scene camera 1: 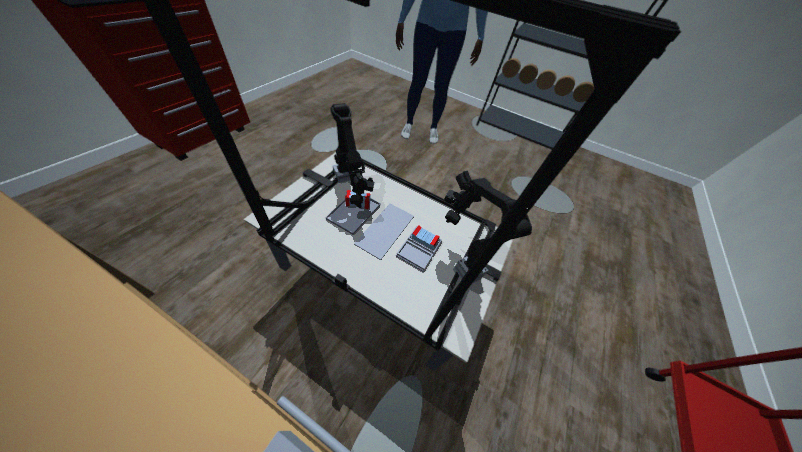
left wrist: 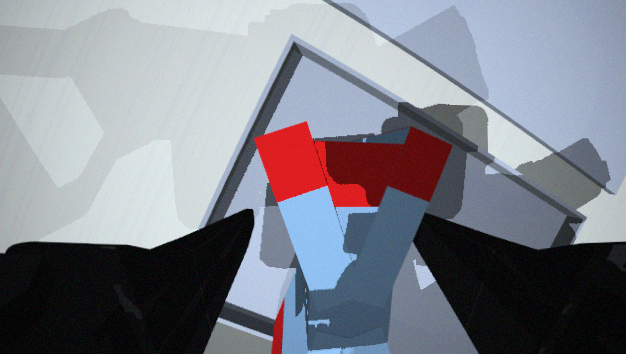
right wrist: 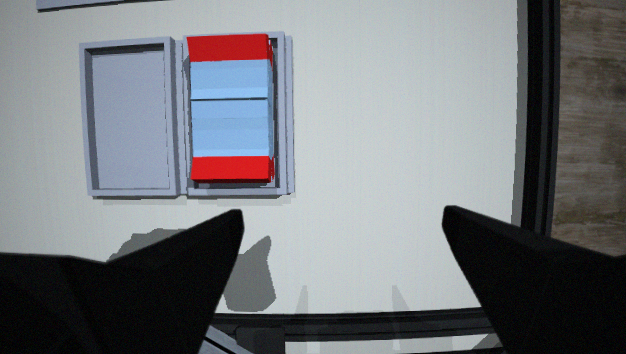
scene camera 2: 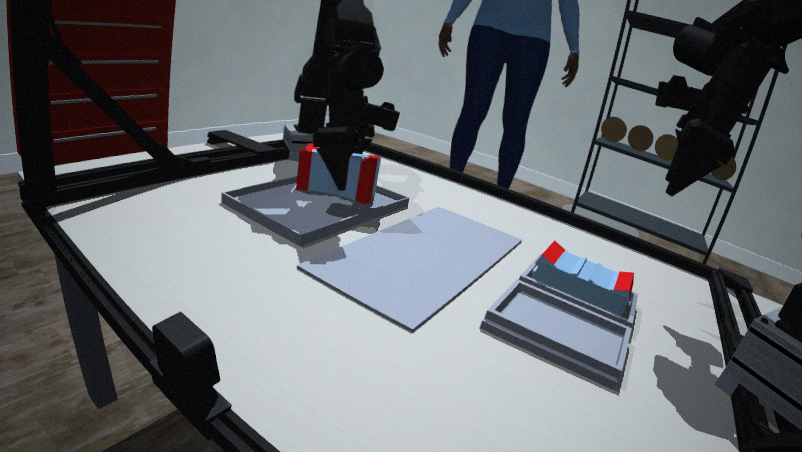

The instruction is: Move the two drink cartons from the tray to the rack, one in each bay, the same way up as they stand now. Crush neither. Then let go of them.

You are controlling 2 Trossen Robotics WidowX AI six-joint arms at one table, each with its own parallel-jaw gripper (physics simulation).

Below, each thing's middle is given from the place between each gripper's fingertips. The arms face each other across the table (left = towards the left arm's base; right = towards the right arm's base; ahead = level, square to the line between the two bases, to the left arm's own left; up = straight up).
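Labels:
From my right hand, the grey tray (scene camera 2: 301,216) is 240 mm behind, 430 mm to the left and 160 mm below. The flat grey mat (scene camera 2: 406,273) is 200 mm behind that same right hand, 230 mm to the left of it and 160 mm below it, while the flat grey bay (scene camera 2: 597,340) sits 150 mm behind my right hand, 30 mm to the left of it and 160 mm below it.
My left hand is 60 mm past the grey tray, 10 mm to the left of it and 20 mm above it. Counting from my left hand, I find the flat grey bay 20 mm ahead, 410 mm to the right and 20 mm below, and the flat grey mat 20 mm behind, 210 mm to the right and 20 mm below.

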